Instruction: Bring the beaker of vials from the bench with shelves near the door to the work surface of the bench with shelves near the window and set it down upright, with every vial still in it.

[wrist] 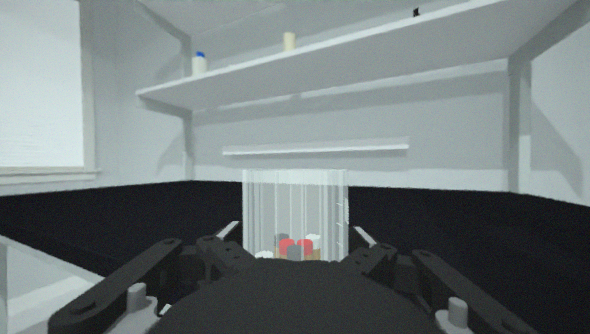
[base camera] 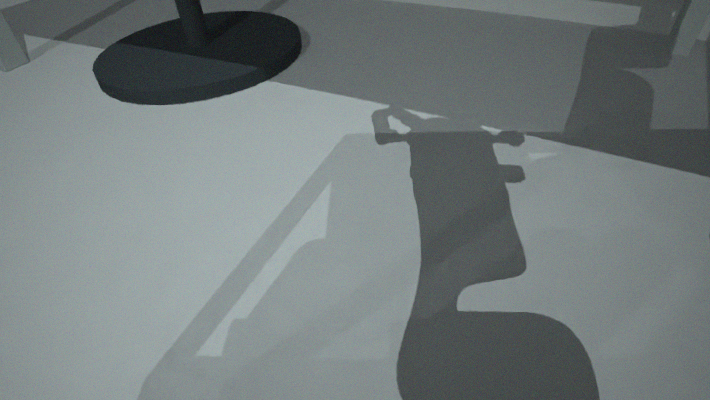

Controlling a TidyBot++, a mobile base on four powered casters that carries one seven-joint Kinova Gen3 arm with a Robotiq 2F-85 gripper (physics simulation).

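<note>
The clear beaker (wrist: 295,203) stands upright on the black work surface (wrist: 141,217) of the bench by the window, seen in the wrist view. Several vials (wrist: 296,247) with red, grey and white caps sit in its bottom. My gripper (wrist: 295,235) is open, with one finger on each side of the beaker, and the fingertips stand just off its walls. The base camera view shows only floor and the arm's shadow (base camera: 463,231), not the beaker or the gripper.
Above the bench hang a long white shelf (wrist: 322,61) and a small ledge (wrist: 315,149). On the long shelf stand a blue-capped bottle (wrist: 199,64) and a cream cylinder (wrist: 289,41). The window (wrist: 76,90) is at the left. A dark round pedestal base (base camera: 194,57) stands on the floor.
</note>
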